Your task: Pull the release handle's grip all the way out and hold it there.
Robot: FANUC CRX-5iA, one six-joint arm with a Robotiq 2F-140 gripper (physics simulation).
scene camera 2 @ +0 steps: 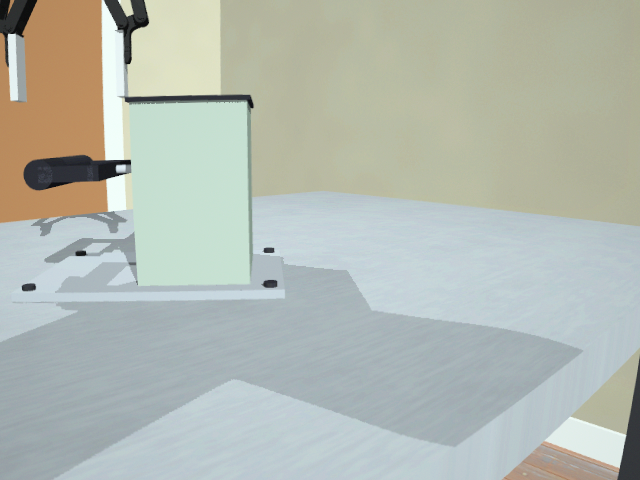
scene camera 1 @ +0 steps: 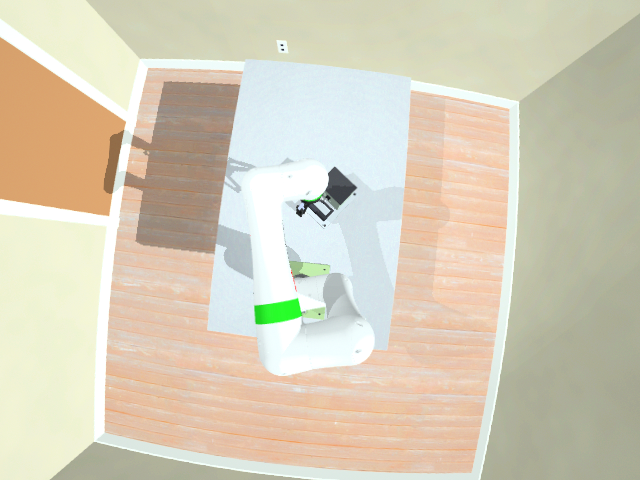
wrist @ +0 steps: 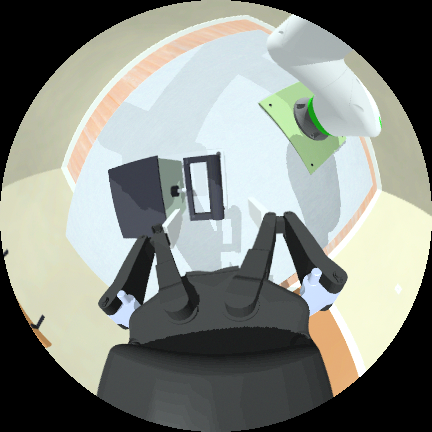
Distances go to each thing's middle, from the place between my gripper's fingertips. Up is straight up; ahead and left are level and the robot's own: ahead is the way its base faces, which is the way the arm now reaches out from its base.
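Labels:
Base plate (wrist: 198, 170): 17 cm below my hand, 7 cm ahead of it, 6 cm to the right of it.

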